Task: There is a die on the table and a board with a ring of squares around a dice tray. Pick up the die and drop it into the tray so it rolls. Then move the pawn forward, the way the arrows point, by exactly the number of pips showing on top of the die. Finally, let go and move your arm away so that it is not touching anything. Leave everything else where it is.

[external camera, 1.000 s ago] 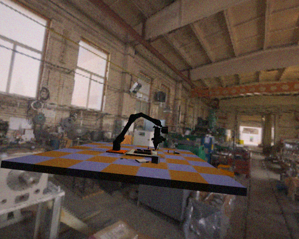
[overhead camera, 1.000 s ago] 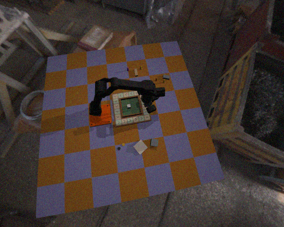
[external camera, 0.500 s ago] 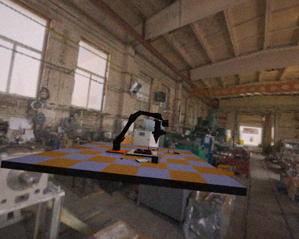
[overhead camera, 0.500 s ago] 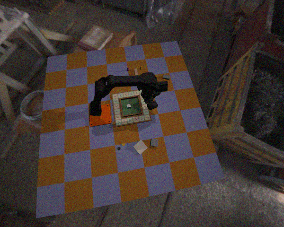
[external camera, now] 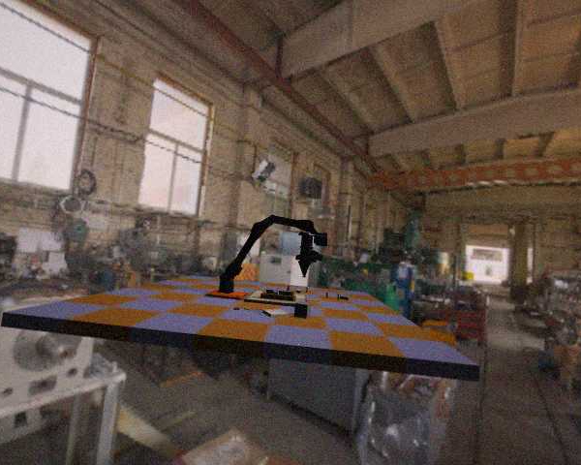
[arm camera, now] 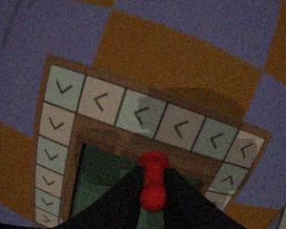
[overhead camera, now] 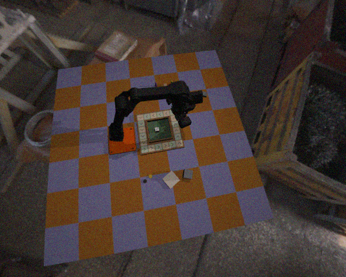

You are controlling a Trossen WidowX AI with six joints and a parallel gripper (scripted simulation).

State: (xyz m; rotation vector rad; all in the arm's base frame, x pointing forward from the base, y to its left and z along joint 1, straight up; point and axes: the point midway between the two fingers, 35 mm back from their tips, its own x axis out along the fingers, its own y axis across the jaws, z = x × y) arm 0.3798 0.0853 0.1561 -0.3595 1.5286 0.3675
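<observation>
Right now my gripper tip is 13 cm past the white die, 10 cm above it and 4 cm to the left of it. Round my gripper tip: green tray 12 cm below, 12 cm behind, 4 cm to the right; red pawn 1 cm above; grey block 32 cm to the right, 11 cm below, 7 cm ahead.
</observation>
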